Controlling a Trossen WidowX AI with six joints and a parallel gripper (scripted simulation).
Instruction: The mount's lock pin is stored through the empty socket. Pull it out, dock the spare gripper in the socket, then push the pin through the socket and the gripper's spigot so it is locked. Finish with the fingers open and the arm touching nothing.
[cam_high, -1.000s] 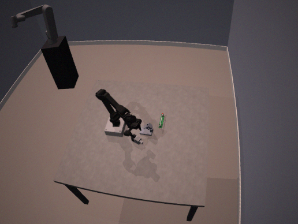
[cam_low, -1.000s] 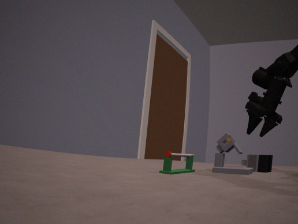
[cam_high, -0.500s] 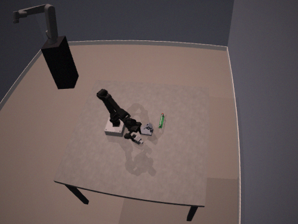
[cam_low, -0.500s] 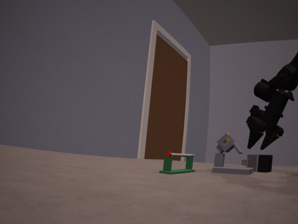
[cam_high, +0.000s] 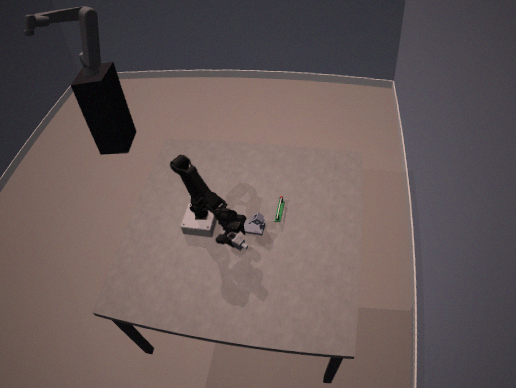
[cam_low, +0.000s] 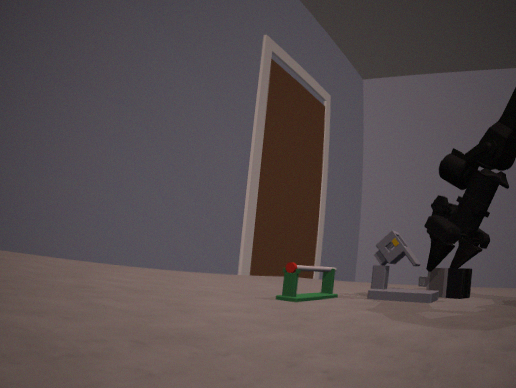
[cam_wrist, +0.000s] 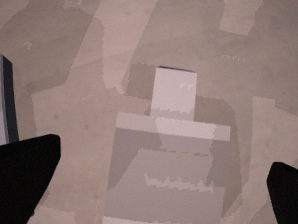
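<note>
The spare gripper is 2 cm below my gripper tip, 1 cm to the left of it and 1 cm behind it. From my gripper tip the other things lie so: grey mount: 12 cm to the left, 8 cm ahead; green cradle: 22 cm to the left, 20 cm ahead, 3 cm below.
</note>
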